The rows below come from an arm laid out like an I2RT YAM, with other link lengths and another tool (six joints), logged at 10 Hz.
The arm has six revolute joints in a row. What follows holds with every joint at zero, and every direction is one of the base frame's.
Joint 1 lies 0.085 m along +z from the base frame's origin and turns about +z.
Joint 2 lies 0.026 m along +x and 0.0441 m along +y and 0.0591 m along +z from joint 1 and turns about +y.
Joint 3 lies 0.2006 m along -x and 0.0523 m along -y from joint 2 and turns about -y.
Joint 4 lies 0.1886 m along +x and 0.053 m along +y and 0.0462 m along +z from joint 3 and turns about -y.
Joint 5 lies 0.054 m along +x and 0.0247 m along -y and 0.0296 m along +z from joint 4 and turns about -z.
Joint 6 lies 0.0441 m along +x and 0.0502 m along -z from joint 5 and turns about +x.
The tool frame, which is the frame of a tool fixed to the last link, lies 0.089 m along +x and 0.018 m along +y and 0.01 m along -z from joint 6; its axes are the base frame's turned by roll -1.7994, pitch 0.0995 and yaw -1.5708 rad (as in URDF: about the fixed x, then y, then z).
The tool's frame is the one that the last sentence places.
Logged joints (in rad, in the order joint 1, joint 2, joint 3, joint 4, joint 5, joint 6), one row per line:
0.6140 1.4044 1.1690 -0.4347 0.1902 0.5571
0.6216 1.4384 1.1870 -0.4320 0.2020 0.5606
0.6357 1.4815 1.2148 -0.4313 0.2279 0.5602
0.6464 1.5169 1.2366 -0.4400 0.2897 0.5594
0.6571 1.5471 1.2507 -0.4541 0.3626 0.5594
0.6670 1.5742 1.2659 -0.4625 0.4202 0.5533
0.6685 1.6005 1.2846 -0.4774 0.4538 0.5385
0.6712 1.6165 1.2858 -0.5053 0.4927 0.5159
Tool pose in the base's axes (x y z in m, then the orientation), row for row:
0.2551 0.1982 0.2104 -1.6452 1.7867 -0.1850
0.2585 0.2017 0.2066 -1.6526 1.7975 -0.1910
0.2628 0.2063 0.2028 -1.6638 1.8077 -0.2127
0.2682 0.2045 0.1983 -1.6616 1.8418 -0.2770
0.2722 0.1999 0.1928 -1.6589 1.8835 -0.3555
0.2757 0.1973 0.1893 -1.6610 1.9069 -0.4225
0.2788 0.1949 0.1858 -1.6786 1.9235 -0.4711
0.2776 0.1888 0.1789 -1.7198 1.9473 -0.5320
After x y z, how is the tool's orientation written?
As a rotation vector, in radians.
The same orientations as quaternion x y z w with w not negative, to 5 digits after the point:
-0.63380 0.68831 -0.07127 0.34561
-0.63472 0.69037 -0.07336 0.33932
-0.63656 0.69162 -0.08138 0.33140
-0.63133 0.69979 -0.10525 0.31723
-0.62454 0.70910 -0.13384 0.29870
-0.62100 0.71293 -0.15796 0.28484
-0.62269 0.71354 -0.17476 0.26940
-0.62917 0.71240 -0.19463 0.24239

